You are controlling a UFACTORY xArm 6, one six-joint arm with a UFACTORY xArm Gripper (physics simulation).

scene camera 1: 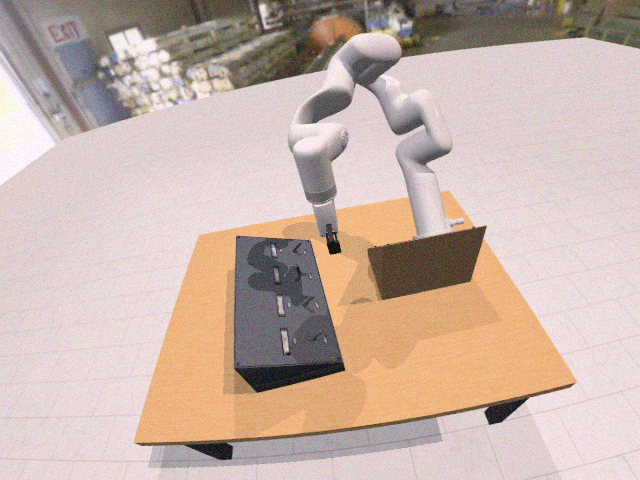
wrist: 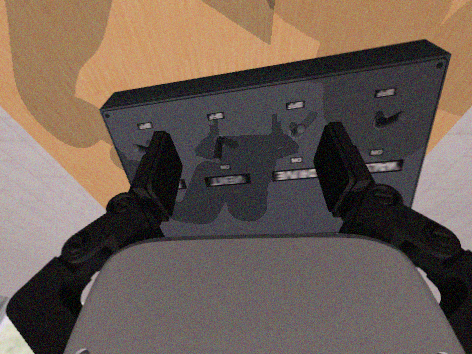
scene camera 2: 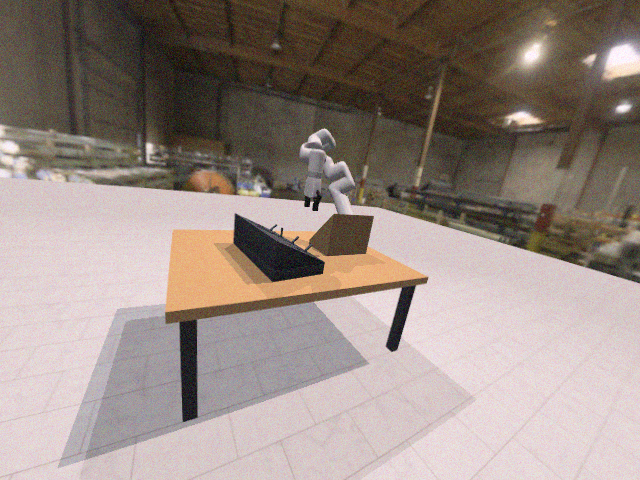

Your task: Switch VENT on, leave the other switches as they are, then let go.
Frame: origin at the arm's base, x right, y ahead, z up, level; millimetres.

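Seen in the pictures: gripper, fingertip midpoint: (scene camera 1: 333,241) (wrist: 246,145) (scene camera 2: 310,208); arm's base, link origin: (scene camera 1: 433,235) (scene camera 2: 349,223).
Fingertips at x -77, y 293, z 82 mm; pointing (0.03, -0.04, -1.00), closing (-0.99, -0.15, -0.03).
Pixels of each thing's top centre, then the offset from my fingertips to it. "spot": a spot on its surface instead. Level surfaces: height alone.
- VENT switch, top centre: (wrist: 216,160) (scene camera 1: 296,265) (scene camera 2: 282,227) dz -118, dx +26, dy +135 mm
- label, surface spot: (wrist: 225,167) spot: dz -148, dx +14, dy +180 mm
- VALVE lever, top centre: (wrist: 398,128) dz -129, dx -202, dy +59 mm
- VENT, top centre: (wrist: 300,139) dz -129, dx -86, dy +91 mm
- wooden table, surface height: dz -258 mm
The dark sloped switch panel (scene camera 1: 255,325) (scene camera 2: 258,253) (wrist: 300,205) stands on the table with several levers in a row. The VENT switch (scene camera 1: 297,272) (scene camera 2: 281,231) (wrist: 218,147) is second from the far end. Its lever leans toward its ON label (wrist: 225,167), and in scene camera 2 it stands at a different angle from the others. The VALVE lever (wrist: 387,118) and the one between it and VENT (wrist: 299,130) lean the other way, toward OFF. The LAMP lever is partly hidden by a finger. My gripper (scene camera 1: 333,248) (scene camera 2: 312,203) (wrist: 246,145) is open and empty, raised above the panel, apart from the levers.
A brown upright board (scene camera 1: 429,266) (scene camera 2: 348,235) stands on the wooden table (scene camera 1: 454,351) (scene camera 2: 206,294), between the arm's base and the table's near side. The arm's shadow falls over the panel's far half.
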